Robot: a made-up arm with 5 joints. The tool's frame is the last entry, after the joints. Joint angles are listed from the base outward. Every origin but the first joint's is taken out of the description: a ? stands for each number. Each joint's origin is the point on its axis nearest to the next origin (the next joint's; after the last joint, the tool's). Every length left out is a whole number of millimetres.
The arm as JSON. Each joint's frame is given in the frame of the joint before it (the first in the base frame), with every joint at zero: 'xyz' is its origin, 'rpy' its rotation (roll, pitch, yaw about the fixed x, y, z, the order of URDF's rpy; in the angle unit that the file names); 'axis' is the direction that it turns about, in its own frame. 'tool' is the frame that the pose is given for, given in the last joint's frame.
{
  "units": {
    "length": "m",
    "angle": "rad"
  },
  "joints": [
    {
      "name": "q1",
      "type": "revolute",
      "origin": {
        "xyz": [
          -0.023,
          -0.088,
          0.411
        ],
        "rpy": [
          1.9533,
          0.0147,
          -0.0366
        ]
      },
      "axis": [
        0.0,
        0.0,
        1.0
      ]
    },
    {
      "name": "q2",
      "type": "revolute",
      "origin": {
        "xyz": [
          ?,
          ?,
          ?
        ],
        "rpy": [
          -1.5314,
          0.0,
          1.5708
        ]
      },
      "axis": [
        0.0,
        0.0,
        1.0
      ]
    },
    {
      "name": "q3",
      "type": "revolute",
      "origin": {
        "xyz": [
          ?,
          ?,
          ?
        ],
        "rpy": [
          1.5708,
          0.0,
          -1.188
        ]
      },
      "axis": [
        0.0,
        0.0,
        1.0
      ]
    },
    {
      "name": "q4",
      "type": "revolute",
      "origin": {
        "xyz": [
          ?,
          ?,
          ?
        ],
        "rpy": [
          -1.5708,
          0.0,
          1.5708
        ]
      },
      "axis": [
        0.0,
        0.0,
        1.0
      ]
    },
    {
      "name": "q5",
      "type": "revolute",
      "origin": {
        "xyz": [
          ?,
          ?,
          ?
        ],
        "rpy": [
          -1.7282,
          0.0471,
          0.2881
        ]
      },
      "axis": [
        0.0,
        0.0,
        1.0
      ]
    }
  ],
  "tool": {
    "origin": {
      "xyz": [
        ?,
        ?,
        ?
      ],
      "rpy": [
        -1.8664,
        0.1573,
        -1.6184
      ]
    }
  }
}
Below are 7 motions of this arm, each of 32 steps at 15 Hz.
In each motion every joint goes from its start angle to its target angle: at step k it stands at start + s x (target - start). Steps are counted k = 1, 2, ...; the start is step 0. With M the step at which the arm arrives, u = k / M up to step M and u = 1 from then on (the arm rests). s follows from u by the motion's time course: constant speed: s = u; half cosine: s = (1 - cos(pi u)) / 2; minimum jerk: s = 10 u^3 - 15 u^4 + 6 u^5.
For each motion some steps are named. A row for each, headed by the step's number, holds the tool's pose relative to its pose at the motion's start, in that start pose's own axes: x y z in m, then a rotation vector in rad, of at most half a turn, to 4 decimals.
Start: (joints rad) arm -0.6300 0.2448 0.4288 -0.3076 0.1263
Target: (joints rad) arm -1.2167 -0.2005 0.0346 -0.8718 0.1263
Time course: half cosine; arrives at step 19
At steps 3, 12, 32:
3: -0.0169 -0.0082 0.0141 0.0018 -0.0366 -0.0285
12: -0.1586 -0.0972 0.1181 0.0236 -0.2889 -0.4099
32: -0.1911 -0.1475 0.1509 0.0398 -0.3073 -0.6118

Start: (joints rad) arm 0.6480 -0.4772 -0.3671 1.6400 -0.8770
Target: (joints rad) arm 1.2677 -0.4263 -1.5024 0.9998 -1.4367
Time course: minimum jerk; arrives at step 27
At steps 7, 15, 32:
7: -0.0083 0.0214 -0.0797 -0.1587 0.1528 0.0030
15: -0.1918 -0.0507 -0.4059 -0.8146 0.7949 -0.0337
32: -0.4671 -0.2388 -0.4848 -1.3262 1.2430 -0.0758

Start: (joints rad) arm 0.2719 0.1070 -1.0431 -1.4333 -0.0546
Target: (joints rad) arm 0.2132 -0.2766 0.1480 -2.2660 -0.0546
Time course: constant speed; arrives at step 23
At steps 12, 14, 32:
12: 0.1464 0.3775 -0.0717 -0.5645 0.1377 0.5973
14: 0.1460 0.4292 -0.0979 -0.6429 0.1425 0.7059
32: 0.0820 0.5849 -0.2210 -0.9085 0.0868 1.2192

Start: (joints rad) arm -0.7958 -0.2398 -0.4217 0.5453 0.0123
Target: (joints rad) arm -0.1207 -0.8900 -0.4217 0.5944 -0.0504
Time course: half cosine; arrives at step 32
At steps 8, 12, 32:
8: 0.0159 0.0543 -0.0594 -0.1187 -0.0059 -0.0381
12: 0.0305 0.1035 -0.1332 -0.2506 -0.0215 -0.0748
32: 0.0622 0.1705 -0.4899 -0.7986 -0.1893 -0.1565

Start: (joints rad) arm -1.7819 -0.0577 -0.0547 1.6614 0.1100
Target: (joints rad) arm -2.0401 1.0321 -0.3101 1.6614 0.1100
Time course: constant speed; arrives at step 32
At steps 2, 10, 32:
2: 0.0039 -0.0012 0.0087 0.0187 0.0684 0.0147
10: 0.0244 -0.0087 0.0431 0.1010 0.3402 0.0825
32: 0.1278 -0.0462 0.1116 0.3698 1.0723 0.3215

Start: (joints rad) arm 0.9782 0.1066 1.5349 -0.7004 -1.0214
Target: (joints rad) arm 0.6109 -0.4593 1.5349 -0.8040 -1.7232
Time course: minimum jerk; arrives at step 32
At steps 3, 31, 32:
3: -0.0017 -0.0003 -0.0011 0.0012 0.0021 0.0048
31: -0.2401 -0.0549 -0.2328 -0.0819 0.3728 0.7018
32: -0.2402 -0.0550 -0.2329 -0.0820 0.3729 0.7020

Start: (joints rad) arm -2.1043 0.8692 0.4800 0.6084 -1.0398
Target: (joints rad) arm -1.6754 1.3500 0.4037 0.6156 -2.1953
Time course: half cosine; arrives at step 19
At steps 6, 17, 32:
6: 0.0378 0.0087 -0.1178 0.0275 0.3750 0.0254
17: -0.1826 0.0825 -0.4360 0.2823 1.6185 0.1336
32: -0.1984 0.0871 -0.4400 0.2957 1.6634 0.1390

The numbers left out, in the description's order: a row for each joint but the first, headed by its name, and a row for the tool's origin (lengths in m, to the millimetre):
q2: 0.179 0.038 0.0
q3: -0.241 -0.302 0.0
q4: 0.151 0.285 0.0
q5: 0.268 -0.134 0.0
tool: 0.162 -0.281 0.0

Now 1 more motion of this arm.
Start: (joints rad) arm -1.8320 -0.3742 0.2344 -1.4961 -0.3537
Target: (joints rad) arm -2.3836 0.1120 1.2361 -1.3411 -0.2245
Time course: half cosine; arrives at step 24
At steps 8, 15, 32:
8: -0.0460 -0.0300 0.0019 0.0220 -0.1575 0.2765
15: -0.1487 -0.0571 -0.0028 -0.0077 -0.4553 0.7010
32: -0.2394 -0.0568 -0.0171 -0.0878 -0.6602 0.9413

